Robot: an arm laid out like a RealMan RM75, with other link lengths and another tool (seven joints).
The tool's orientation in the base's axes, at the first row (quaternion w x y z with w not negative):
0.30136, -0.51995, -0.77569, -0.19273
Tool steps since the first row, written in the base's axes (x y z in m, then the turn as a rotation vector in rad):
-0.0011, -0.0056, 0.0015, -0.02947, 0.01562, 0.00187
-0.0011, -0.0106, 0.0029, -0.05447, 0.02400, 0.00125
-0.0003, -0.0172, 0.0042, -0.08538, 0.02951, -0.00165
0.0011, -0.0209, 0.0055, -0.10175, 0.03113, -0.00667
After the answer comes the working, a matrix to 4 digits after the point.
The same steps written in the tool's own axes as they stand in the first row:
-0.0026, -0.0032, -0.0043, 0.02022, -0.02121, 0.01605
-0.0051, -0.0051, -0.0084, 0.03253, -0.04104, 0.02832
-0.0090, -0.0070, -0.0136, 0.04298, -0.06740, 0.04210
-0.0111, -0.0071, -0.0172, 0.04529, -0.08181, 0.05120

The tool's axes in the first row as the columns of a matrix, in the base's axes (rounded; the answer above uses it unrounded):
-0.2777, 0.9228, -0.2671
0.6905, 0.3850, 0.6124
0.6679, -0.0144, -0.7441

